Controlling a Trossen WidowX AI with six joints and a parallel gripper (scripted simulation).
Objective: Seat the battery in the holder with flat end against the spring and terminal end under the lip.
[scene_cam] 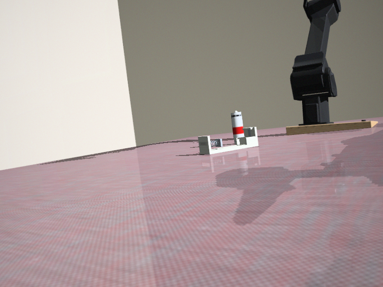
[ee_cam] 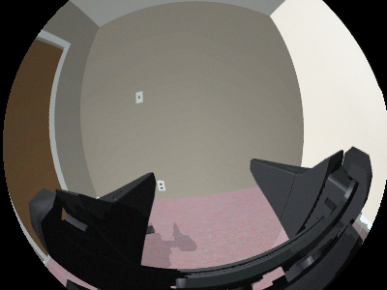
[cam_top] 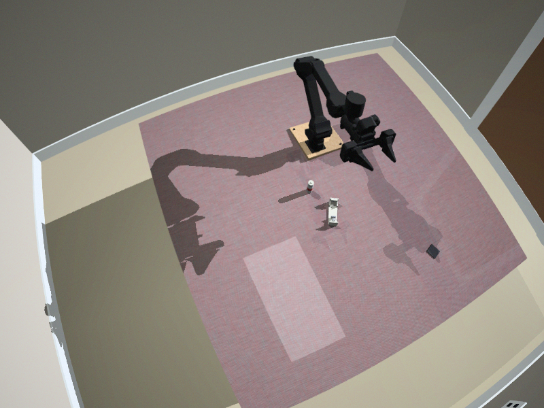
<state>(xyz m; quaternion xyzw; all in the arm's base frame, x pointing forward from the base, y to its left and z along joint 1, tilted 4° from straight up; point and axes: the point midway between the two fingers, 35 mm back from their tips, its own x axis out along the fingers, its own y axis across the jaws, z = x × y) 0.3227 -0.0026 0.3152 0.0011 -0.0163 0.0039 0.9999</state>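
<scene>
Right now my gripper tip is 32 cm above the battery, 16 cm past it and 12 cm to the left of it.
</scene>
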